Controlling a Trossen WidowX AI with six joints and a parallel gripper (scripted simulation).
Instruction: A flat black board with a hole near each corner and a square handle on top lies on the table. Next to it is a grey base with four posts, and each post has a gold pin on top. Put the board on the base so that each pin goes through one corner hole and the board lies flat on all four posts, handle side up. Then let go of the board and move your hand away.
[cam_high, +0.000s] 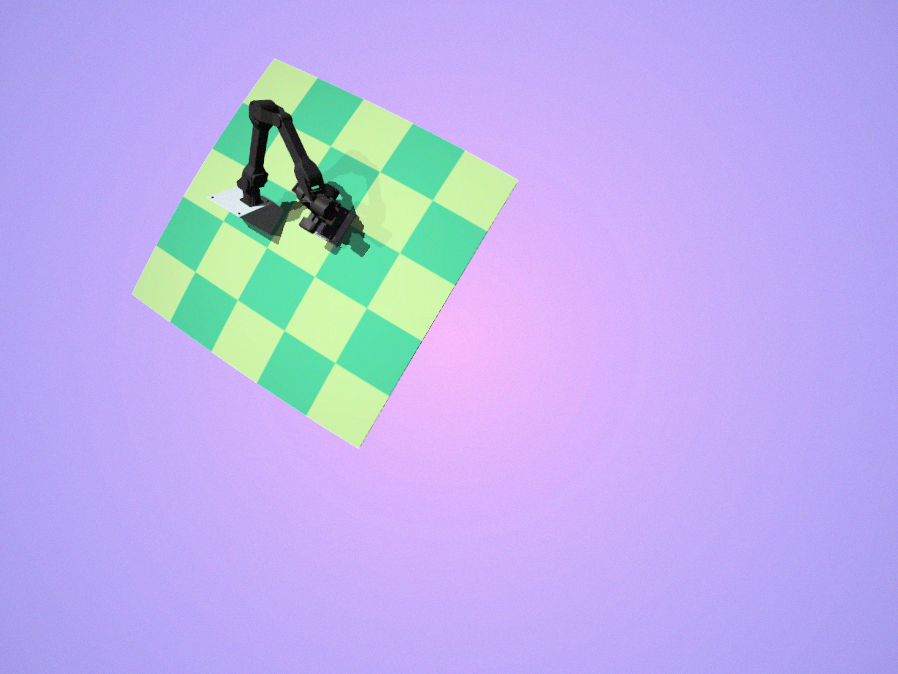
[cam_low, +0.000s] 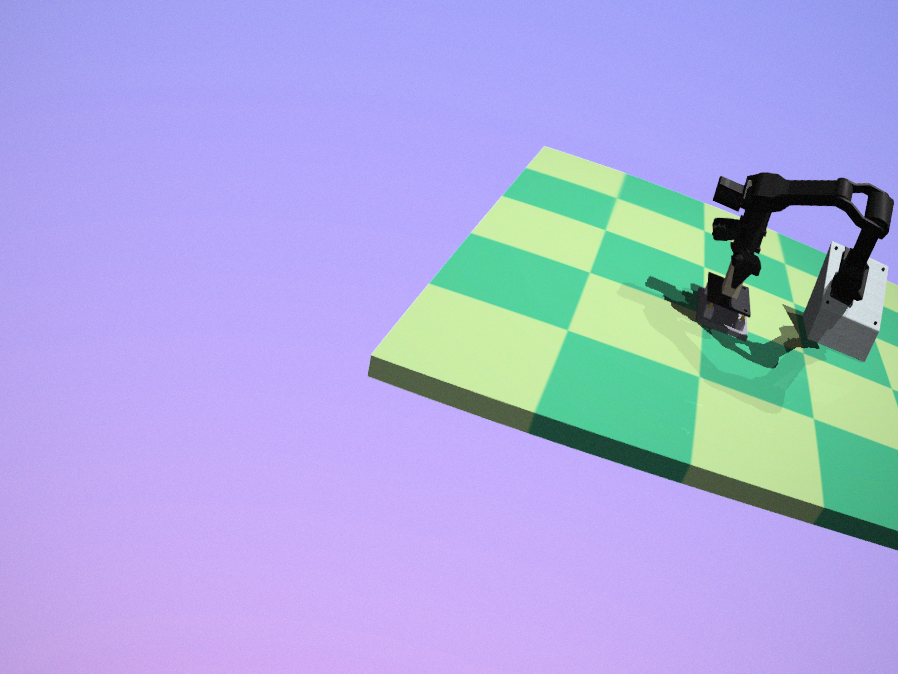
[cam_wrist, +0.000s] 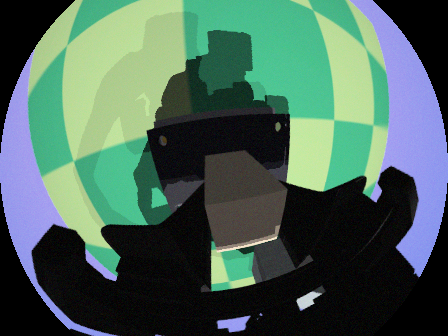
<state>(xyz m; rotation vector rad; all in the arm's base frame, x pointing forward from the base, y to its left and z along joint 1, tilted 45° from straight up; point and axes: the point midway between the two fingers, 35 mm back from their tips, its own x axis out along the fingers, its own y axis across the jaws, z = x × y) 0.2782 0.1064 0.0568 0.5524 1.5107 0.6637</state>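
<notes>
My gripper tip is now 1 cm above the black board. From my gripper tip the other things lie so: grey base: 7 cm below.
</notes>
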